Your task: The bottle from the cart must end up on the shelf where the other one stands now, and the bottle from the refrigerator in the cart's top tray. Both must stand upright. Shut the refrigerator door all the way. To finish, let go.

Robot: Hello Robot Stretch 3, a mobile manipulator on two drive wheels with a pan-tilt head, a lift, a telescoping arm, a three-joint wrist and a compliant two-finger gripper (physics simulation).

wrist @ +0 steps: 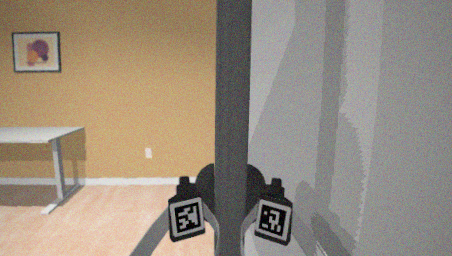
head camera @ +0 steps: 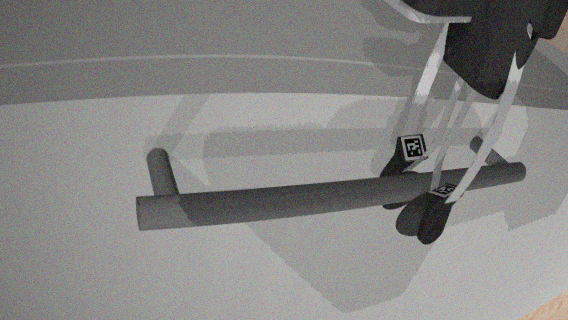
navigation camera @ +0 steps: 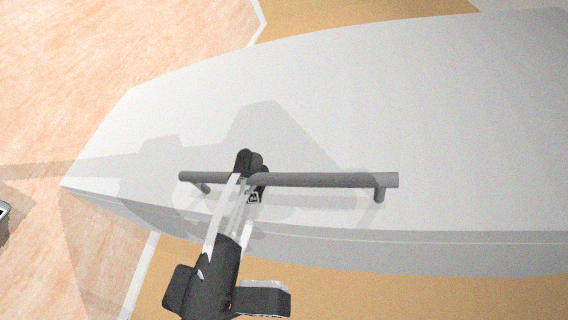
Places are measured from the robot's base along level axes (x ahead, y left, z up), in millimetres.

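Pixels of known places: gripper, fingertip midpoint: (head camera: 401, 220) (navigation camera: 257, 158).
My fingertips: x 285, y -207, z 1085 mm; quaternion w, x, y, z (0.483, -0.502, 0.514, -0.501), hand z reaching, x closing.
Note:
Behind a point stands the place of what it marks.
The refrigerator door (head camera: 90, 265) @[x 351, y -250, z 1322 mm] (navigation camera: 425, 110) @[x 421, y -242, z 1357 mm] (wrist: 415, 100) is a large pale grey panel with a dark grey bar handle (head camera: 275, 200) @[x 240, y -201, z 1204 mm] (navigation camera: 325, 179) @[x 243, y -198, z 1196 mm] (wrist: 232, 90) on two posts. In the wrist view the handle stands vertically between the fingers. My gripper (head camera: 411, 202) @[x 285, y -207, z 1085 mm] (navigation camera: 253, 170) @[x 285, y -207, z 1085 mm] (wrist: 230, 183) @[x 285, y -207, z 1085 mm] is shut on the handle, one finger on each side of the bar, nearer one of its ends. How far the door stands open cannot be told. The bottles, the cart and the refrigerator's shelf do not show in these views.
A white table (wrist: 30, 134) with grey legs stands at the left in the wrist view, before an orange wall (wrist: 135, 90) with a framed picture (wrist: 36, 52). A small part of a dark and white object (navigation camera: 3, 211) @[x 26, y -154, z 160 mm] shows at the navigation view's left edge.

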